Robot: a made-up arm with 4 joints.
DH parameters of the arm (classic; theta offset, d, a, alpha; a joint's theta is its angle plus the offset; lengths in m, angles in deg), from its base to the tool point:
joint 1: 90 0.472 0.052 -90
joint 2: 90 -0.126 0.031 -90
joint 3: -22.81 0 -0.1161 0
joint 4: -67.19 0.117 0.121 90
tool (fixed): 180 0.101 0 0
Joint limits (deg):
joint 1: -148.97..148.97
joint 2: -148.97..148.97
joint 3: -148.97..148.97
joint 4: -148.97..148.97
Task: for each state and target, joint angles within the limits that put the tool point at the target. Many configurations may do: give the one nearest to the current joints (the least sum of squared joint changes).
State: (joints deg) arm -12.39 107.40 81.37 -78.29
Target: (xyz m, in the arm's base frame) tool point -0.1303 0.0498 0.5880
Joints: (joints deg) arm -16.32 88.54 97.48 -43.84
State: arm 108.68 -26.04 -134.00 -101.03
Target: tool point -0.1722 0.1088 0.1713
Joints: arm 104.46 -38.17 -131.32 -109.17
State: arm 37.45 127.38 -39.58 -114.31
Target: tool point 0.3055 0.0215 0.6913
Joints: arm 8.70 130.44 -80.54 -124.74
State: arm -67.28 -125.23 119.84 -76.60
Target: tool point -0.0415 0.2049 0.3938
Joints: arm -33.37 -121.52 117.20 -76.86
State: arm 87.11 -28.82 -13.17 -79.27
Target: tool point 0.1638 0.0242 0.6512
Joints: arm 67.97 -21.15 23.58 -58.81
